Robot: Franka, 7 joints.
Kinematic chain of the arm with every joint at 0, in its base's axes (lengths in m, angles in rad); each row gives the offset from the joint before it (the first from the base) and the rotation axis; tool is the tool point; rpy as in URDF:
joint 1: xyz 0 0 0.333 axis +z
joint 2: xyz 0 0 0 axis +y
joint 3: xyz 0 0 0.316 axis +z
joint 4: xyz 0.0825 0 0 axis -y
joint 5: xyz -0.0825 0 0.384 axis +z
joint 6: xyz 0 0 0 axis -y
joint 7: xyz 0.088 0 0 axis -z
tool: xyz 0 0 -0.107 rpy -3.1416 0 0
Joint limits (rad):
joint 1: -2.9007..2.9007
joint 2: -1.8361..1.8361
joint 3: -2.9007..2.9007
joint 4: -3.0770..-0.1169
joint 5: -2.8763..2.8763
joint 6: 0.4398..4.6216
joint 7: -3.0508..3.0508
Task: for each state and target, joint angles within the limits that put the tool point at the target. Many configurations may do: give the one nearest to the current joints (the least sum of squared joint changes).
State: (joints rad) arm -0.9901 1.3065 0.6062 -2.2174 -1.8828 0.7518 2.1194
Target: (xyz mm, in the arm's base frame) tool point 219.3 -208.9 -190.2
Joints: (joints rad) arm -1.0483 1.6165 0.4126 -1.9163 -1.9995 0.9581 2.1194
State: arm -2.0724 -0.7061 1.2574 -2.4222 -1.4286 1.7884 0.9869
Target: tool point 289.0 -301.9 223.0
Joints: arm -2.3790 -0.7880 1.8650 -2.5751 -1.4302 2.1091 0.9869
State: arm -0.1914 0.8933 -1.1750 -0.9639 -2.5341 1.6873 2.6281
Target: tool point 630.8 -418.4 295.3
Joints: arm 0.0691 1.1214 -0.8893 -1.4719 -2.4826 1.6436 2.6281
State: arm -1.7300 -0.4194 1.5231 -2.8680 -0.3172 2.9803 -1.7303
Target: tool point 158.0 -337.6 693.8
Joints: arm -2.0043 -0.9183 0.5578 -2.4741 -0.1595 3.0902 -1.7303
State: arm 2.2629 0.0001 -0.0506 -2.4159 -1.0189 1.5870 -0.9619
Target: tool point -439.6 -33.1 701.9
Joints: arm 2.7612 -0.4480 0.5045 -1.9682 -1.0485 1.7247 -0.9619
